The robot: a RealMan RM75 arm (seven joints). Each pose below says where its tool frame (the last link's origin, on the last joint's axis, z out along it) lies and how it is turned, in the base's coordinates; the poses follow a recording.
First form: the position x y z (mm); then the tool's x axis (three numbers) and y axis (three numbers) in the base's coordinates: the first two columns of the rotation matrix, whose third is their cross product.
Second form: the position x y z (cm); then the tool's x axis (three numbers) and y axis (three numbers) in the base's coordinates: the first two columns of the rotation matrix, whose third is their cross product. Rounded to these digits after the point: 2 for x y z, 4 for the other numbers.
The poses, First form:
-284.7 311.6 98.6 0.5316 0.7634 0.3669 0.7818 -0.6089 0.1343
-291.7 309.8 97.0 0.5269 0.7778 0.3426 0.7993 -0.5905 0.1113
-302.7 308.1 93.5 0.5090 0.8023 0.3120 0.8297 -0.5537 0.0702
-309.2 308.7 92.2 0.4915 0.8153 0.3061 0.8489 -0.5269 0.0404
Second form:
-28.47 31.16 9.86 0.5316 0.7634 0.3669 0.7818 -0.6089 0.1343
-29.17 30.98 9.70 0.5269 0.7778 0.3426 0.7993 -0.5905 0.1113
-30.27 30.81 9.35 0.5090 0.8023 0.3120 0.8297 -0.5537 0.0702
-30.92 30.87 9.22 0.4915 0.8153 0.3061 0.8489 -0.5269 0.0404

